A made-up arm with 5 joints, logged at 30 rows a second.
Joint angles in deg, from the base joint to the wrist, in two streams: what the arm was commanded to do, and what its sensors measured. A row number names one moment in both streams.
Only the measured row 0 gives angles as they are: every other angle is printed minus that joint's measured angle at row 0.
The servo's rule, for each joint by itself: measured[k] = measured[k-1] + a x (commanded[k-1-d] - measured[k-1]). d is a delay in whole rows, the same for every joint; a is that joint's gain. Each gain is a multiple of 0.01, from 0.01 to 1. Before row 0 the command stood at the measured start. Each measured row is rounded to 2 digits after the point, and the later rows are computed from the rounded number. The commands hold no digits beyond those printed.
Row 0, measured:
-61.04, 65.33, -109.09, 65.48, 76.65
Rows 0 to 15, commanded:
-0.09, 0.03, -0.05, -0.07, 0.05
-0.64, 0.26, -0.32, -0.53, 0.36
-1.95, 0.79, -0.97, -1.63, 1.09
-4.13, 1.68, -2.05, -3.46, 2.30
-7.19, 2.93, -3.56, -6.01, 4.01
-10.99, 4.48, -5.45, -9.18, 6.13
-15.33, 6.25, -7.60, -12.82, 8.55
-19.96, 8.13, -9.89, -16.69, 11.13
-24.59, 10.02, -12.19, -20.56, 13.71
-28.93, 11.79, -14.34, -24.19, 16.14
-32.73, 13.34, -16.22, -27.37, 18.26
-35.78, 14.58, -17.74, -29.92, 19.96
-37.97, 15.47, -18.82, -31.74, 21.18
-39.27, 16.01, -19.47, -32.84, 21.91
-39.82, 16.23, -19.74, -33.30, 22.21
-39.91, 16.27, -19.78, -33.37, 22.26
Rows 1 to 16, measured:
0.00, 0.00, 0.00, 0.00, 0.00
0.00, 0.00, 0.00, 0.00, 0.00
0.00, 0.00, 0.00, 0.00, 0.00
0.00, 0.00, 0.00, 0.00, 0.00
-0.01, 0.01, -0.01, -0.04, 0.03
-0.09, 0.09, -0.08, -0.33, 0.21
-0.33, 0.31, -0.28, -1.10, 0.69
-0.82, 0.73, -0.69, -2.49, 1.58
-1.65, 1.41, -1.35, -4.57, 2.92
-2.86, 2.36, -2.29, -7.29, 4.69
-4.48, 3.57, -3.51, -10.55, 6.81
-6.49, 4.98, -4.98, -14.17, 9.19
-8.84, 6.54, -6.64, -17.94, 11.68
-11.45, 8.17, -8.41, -21.63, 14.13
-14.22, 9.77, -10.21, -25.02, 16.40
-17.02, 11.26, -11.94, -27.91, 18.36
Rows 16 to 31, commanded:
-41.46, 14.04, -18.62, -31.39, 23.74
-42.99, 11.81, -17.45, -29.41, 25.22
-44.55, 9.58, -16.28, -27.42, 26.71
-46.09, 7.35, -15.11, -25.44, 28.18
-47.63, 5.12, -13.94, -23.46, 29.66
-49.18, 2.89, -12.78, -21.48, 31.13
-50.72, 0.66, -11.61, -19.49, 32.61
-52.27, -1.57, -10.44, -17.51, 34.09
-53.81, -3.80, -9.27, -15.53, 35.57
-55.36, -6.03, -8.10, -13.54, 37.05
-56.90, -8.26, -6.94, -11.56, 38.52
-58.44, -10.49, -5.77, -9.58, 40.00
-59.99, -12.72, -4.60, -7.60, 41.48
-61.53, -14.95, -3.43, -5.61, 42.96
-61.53, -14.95, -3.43, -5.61, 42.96
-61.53, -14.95, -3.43, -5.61, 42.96
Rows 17 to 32, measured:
-19.74, 12.57, -13.52, -30.17, 19.91
-22.28, 13.64, -14.89, -31.75, 21.01
-24.56, 14.44, -16.01, -32.66, 21.67
-26.56, 15.01, -16.88, -33.08, 21.99
-28.50, 14.71, -17.28, -32.08, 22.95
-30.38, 13.81, -17.32, -30.50, 24.20
-32.22, 12.50, -17.08, -28.68, 25.58
-34.02, 10.90, -16.63, -26.77, 27.01
-35.79, 9.11, -16.01, -24.82, 28.47
-37.53, 7.18, -15.27, -22.85, 29.93
-39.24, 5.16, -14.43, -20.87, 31.40
-40.93, 3.07, -13.51, -18.89, 32.88
-42.60, 0.94, -12.53, -16.91, 34.36
-44.26, -1.22, -11.51, -14.92, 35.84
-45.90, -3.40, -10.46, -12.94, 37.31
-47.53, -5.60, -9.38, -10.96, 38.79

